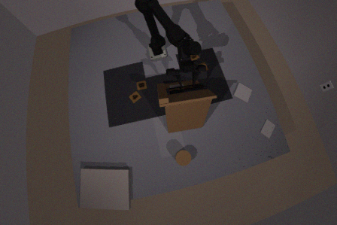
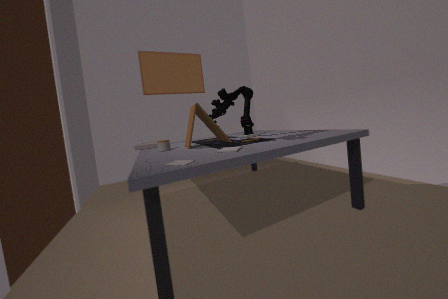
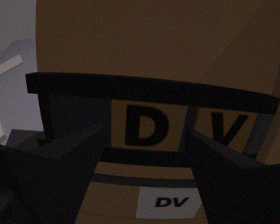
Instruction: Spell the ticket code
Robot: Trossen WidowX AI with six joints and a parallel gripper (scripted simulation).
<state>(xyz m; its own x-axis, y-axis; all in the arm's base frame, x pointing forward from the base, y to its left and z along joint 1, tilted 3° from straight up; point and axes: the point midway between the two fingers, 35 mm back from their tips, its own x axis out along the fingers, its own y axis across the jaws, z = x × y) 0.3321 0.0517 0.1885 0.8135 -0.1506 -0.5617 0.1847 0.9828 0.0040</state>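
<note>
Now: the letter tile 1 cm ahead of my gripper tip. Also, from my gripper tip: white box (59 cm to the right, 34 cm ahead, 16 cm below); then white ticket (9 cm below, 6 cm behind, 3 cm to the right); then dark mat (18 cm below, 16 cm behind, 7 cm to the right).
</note>
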